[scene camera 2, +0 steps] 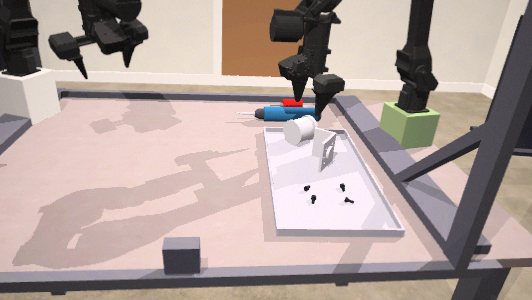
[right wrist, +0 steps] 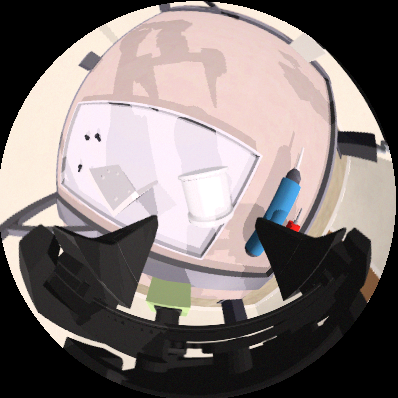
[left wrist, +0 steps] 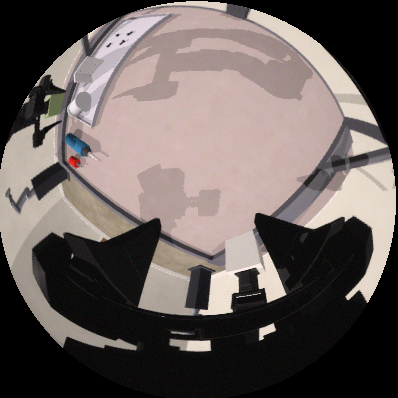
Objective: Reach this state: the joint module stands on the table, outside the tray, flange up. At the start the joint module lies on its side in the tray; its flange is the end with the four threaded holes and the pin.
Path:
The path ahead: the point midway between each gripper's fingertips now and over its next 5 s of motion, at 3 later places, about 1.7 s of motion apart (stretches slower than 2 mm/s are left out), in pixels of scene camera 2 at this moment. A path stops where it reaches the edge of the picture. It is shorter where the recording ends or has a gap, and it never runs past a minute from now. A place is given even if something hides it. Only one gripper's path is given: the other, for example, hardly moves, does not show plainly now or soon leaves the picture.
My right gripper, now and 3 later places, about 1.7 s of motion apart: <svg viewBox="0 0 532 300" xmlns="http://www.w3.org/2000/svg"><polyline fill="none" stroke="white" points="307,108 303,134 314,81 256,87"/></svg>

